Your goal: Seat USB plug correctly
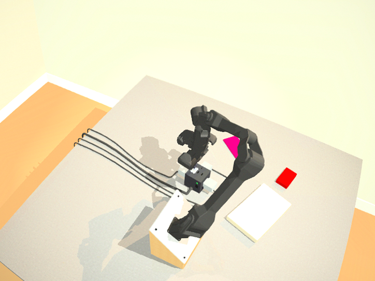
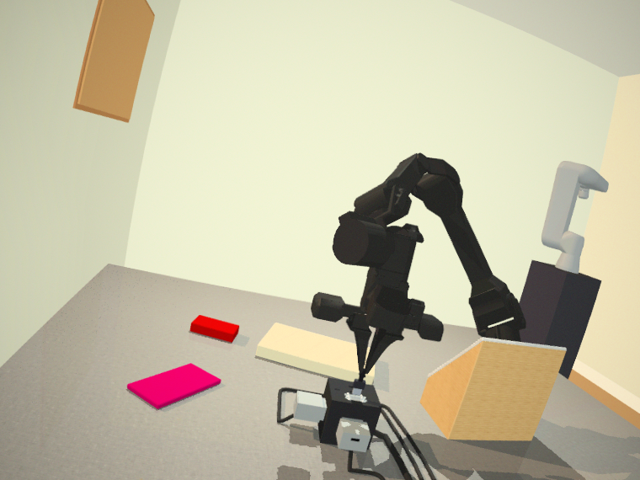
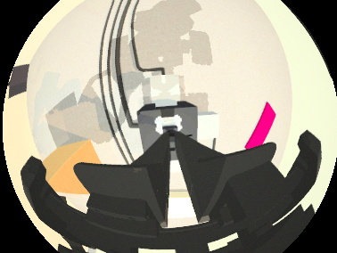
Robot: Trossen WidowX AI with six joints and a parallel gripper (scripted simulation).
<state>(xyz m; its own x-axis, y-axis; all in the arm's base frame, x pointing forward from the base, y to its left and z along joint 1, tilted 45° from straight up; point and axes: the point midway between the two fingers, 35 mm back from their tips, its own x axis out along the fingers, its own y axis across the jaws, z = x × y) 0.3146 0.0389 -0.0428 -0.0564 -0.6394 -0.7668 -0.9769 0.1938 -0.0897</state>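
Right now the white USB plug is 20 mm below my gripper tip. Also, from my gripper tip: cream slab: 40 mm behind, 310 mm to the right, 110 mm below; red block: 180 mm ahead, 380 mm to the right, 110 mm below; pink card: 260 mm ahead, 120 mm to the right, 120 mm below.
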